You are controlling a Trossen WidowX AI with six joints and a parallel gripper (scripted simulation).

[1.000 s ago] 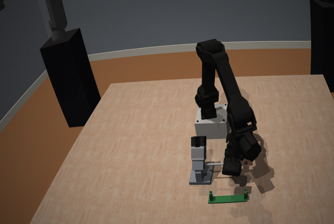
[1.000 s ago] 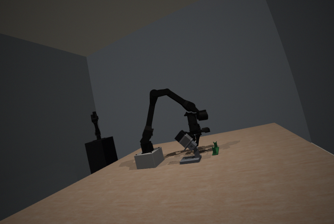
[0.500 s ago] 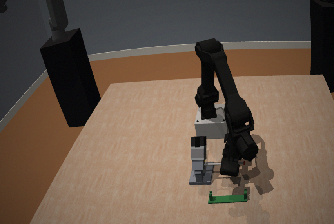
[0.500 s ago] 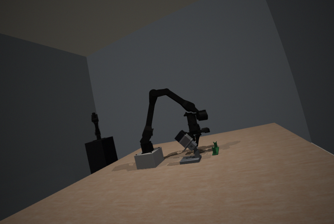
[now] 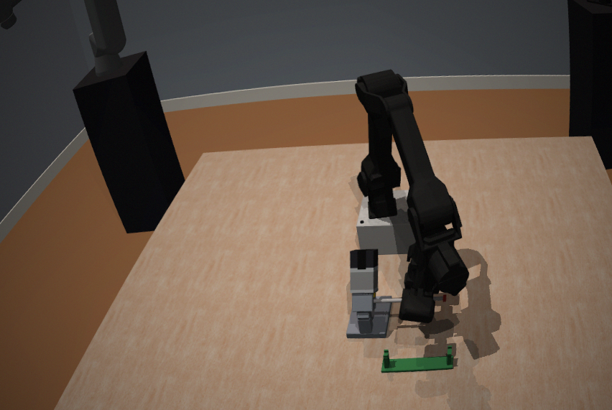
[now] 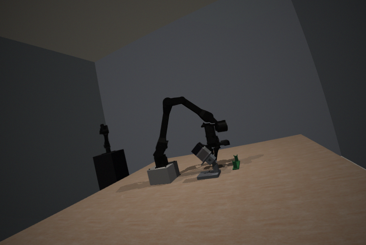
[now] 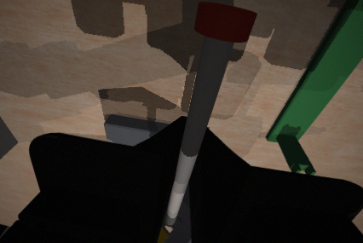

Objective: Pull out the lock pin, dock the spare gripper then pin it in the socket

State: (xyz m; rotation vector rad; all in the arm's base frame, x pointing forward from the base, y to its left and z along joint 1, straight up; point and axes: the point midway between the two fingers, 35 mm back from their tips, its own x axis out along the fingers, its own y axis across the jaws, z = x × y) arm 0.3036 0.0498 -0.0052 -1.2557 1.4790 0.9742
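My gripper tip is now 20 mm past the grey mount and 90 mm to the left of it. Round my gripper tip: spare gripper 40 mm behind, 90 mm to the right, 70 mm above; green cradle 110 mm ahead, 10 mm to the left, 30 mm below.
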